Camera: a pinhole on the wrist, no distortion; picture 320 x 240 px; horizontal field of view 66.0 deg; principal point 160.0 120.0 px. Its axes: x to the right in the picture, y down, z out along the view. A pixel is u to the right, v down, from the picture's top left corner.
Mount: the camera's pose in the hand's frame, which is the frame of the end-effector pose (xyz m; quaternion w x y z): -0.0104 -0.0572 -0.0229 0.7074 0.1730 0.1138 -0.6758
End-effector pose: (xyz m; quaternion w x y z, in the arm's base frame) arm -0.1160 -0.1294 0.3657 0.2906 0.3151 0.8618 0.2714
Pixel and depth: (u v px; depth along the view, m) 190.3 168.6 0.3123
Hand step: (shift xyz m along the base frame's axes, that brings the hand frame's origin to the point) 0.0678 -0.0474 -0.3232
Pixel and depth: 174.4 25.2 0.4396
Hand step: 0.2695 -0.2164 -0.3422
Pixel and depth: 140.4 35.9 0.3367
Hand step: 0.2215 -0.1358 -0.2557
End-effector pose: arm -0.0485 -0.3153 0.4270 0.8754 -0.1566 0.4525 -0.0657
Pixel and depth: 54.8 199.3 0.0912
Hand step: 0.0711 -0.0394 0.0540
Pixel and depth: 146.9 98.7 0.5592
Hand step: 0.3509 -0.1071 0.4311
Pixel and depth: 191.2 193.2 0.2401
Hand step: 0.1863 -0.1391 0.1284
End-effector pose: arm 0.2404 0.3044 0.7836 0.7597 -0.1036 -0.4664 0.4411
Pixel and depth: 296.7 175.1 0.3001
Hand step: 0.0423 -0.2076 0.3182
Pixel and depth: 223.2 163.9 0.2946
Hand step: -0.0336 -0.1800 0.2737
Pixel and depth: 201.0 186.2 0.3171
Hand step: -0.0618 -0.1581 0.3023
